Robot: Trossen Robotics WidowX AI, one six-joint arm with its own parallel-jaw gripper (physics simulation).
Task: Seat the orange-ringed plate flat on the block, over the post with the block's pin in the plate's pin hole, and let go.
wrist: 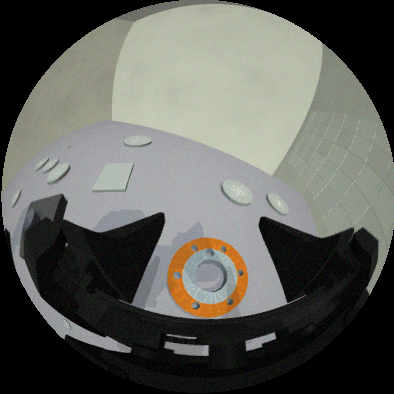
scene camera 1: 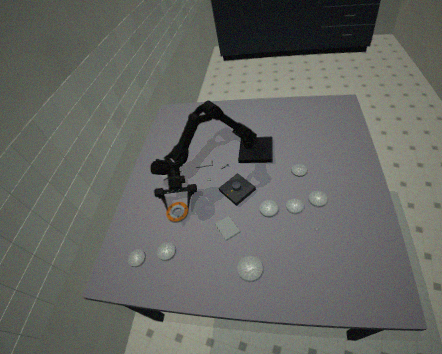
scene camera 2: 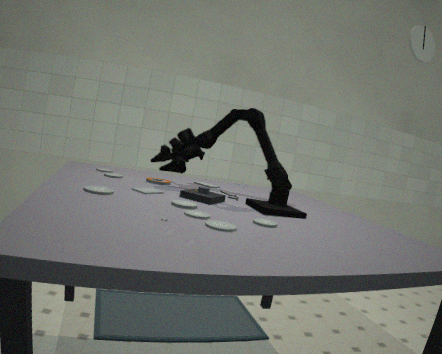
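Where they show: gripper, fingertip midpoint: [wrist: 213, 219] [scene camera 1: 178, 209] [scene camera 2: 155, 165]; arm's base, link origin: [scene camera 1: 248, 144] [scene camera 2: 277, 204].
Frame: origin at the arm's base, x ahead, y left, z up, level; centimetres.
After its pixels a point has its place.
Note:
The orange-ringed plate [scene camera 1: 169, 214] @[x 39.5, y -39.0, z -1.8 cm] [scene camera 2: 166, 181] @[x 35.3, y -33.7, z -0.9 cm] [wrist: 210, 311] @[x 34.1, y -36.2, z -0.9 cm] lies flat on the table, with a pale inner ring, a central hole and small holes around it. My gripper [scene camera 1: 177, 206] @[x 41.8, y -32.1, z 5.7 cm] [scene camera 2: 156, 165] @[x 41.8, y -32.1, z 5.7 cm] [wrist: 213, 219] @[x 41.8, y -32.1, z 5.7 cm] is open and empty, held above the table, its fingers spread to either side of the plate in the wrist view. The dark square block [scene camera 1: 240, 197] @[x 34.1, y -5.1, z 0.5 cm] [scene camera 2: 202, 198] @[x 30.8, y -0.3, z -0.4 cm] stands apart from the plate, nearer the arm's base. Its round post [scene camera 1: 236, 185] @[x 28.5, y -6.6, z 2.4 cm] [scene camera 2: 204, 189] @[x 28.8, y -4.8, z 2.1 cm] is bare. The pin is too small to make out. In the wrist view the block [wrist: 55, 205] @[x 34.5, y -8.7, z 0.5 cm] is partly hidden at the left.
A pale square tile [scene camera 1: 228, 228] @[x 48.5, y -10.7, z -1.4 cm] [scene camera 2: 147, 190] @[x 48.3, y -10.0, z -1.4 cm] [wrist: 114, 177] @[x 47.2, y -12.3, z -1.4 cm] lies near the block. Several pale discs lie about, including a large one [scene camera 1: 250, 268] @[x 66.5, y -1.8, z -1.1 cm] [scene camera 2: 99, 190] @[x 66.4, y 1.5, z -0.9 cm] and one beside the block [scene camera 1: 268, 208] @[x 40.0, y 7.1, z -0.9 cm]. Thin dark pieces [scene camera 1: 205, 166] @[x 11.4, y -23.5, z -1.7 cm] lie between arm and block.

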